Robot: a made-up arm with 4 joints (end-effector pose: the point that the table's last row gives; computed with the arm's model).
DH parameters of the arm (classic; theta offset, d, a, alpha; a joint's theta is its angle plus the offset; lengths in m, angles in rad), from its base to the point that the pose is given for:
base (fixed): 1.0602 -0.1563 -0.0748 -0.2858
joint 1: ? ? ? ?
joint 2: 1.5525 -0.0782 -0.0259 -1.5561
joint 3: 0 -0.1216 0.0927 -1.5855
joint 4: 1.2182 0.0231 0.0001 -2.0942
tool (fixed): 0.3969 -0.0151 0 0
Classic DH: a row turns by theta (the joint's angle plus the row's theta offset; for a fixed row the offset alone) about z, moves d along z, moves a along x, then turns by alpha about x.
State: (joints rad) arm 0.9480 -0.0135 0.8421 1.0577
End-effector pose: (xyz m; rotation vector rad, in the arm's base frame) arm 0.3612 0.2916 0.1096 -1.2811 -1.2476 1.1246
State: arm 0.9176 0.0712 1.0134 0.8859
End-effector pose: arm 0.3735 0.2713 0.1204 -1.5641 -1.0131 1.1273
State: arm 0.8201 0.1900 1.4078 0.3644
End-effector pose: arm 0.3975 0.2218 0.1615 -2.1483 -0.3510 0.8202
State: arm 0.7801 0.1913 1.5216 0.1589
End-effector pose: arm 0.4024 0.2037 0.1786 -2.2632 -0.1157 0.6047
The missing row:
joint 1: -1.0777 0.2462 0.4028 -1.4326
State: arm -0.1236 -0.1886 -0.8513 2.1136
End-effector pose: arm 0.4299 -0.1304 0.1963 0.0789 -1.8092 -0.9452
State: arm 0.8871 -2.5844 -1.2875 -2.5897
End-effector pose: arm 0.0995 0.2055 0.1813 -2.0611 -0.3209 1.3350
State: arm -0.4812 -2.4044 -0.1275 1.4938
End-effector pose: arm 0.1114 -0.2774 0.3040 0.7076 2.2528 0.6416
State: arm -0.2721 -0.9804 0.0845 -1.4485
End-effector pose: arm 0.3299 -0.2814 0.2686 -0.2498 0.6465 0.2035
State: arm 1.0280 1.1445 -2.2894 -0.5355
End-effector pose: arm 0.1709 0.4085 0.0129 1.5899 1.4336 0.7730
